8 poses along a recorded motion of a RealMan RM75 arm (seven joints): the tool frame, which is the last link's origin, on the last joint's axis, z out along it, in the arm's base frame.
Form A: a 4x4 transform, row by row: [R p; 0 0 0 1], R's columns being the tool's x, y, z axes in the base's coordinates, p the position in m. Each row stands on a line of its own.
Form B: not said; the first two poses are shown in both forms.
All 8 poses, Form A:
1:
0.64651 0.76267 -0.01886 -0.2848
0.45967 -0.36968 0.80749 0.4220
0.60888 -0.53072 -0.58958 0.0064
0 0 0 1
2:
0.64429 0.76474 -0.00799 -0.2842
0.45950 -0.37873 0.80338 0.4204
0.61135 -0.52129 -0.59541 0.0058
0 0 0 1
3:
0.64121 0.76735 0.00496 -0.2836
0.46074 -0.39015 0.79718 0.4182
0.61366 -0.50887 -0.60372 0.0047
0 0 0 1
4:
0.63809 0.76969 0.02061 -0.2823
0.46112 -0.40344 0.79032 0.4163
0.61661 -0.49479 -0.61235 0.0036
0 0 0 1
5:
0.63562 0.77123 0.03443 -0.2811
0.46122 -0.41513 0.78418 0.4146
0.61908 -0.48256 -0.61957 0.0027
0 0 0 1
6:
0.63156 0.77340 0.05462 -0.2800
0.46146 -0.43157 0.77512 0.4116
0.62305 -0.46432 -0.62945 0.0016
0 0 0 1
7:
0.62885 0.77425 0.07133 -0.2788
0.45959 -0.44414 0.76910 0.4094
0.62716 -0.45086 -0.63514 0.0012
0 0 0 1
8:
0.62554 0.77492 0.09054 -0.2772
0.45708 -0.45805 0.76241 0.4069
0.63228 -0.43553 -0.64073 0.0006
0 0 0 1
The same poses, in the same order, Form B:
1: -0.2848 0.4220 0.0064 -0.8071 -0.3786 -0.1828 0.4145
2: -0.2842 0.4204 0.0058 -0.8091 -0.3783 -0.1864 0.4093
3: -0.2836 0.4182 0.0047 -0.8116 -0.3783 -0.1905 0.4023
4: -0.2823 0.4163 0.0036 -0.8145 -0.3778 -0.1956 0.3944
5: -0.2811 0.4146 0.0027 -0.8171 -0.3771 -0.2000 0.3876
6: -0.2800 0.4116 0.0016 -0.8205 -0.3763 -0.2065 0.3777
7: -0.2788 0.4094 0.0012 -0.8228 -0.3749 -0.2122 0.3707
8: -0.2772 0.4069 0.0006 -0.8253 -0.3732 -0.2190 0.3629
